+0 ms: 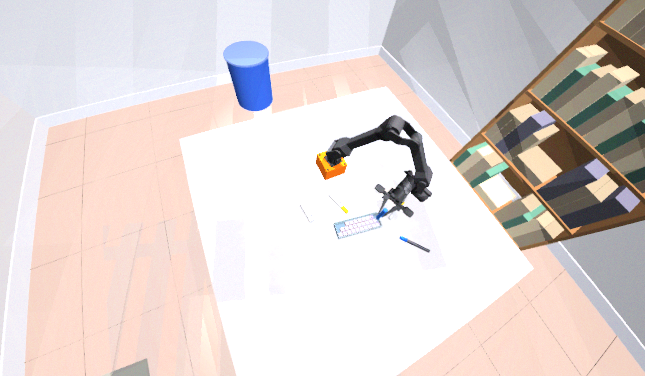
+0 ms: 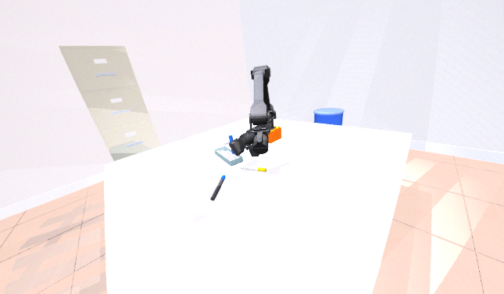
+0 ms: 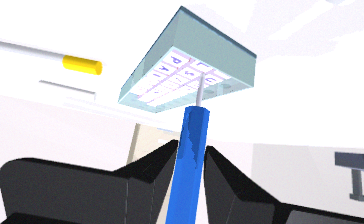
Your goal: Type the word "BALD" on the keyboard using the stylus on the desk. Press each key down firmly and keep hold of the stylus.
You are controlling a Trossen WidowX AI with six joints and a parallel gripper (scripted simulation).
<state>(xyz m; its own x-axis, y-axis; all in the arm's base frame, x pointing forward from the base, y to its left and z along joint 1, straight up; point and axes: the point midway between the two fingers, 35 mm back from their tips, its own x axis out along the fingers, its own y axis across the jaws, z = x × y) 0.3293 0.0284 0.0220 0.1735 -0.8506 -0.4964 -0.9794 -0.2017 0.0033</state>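
My gripper tip is 10 mm above the blue stylus. The rest, counted from my gripper tip: white stick: 230 mm to the right, 200 mm behind, 70 mm below; grey stylus tip: 50 mm below.
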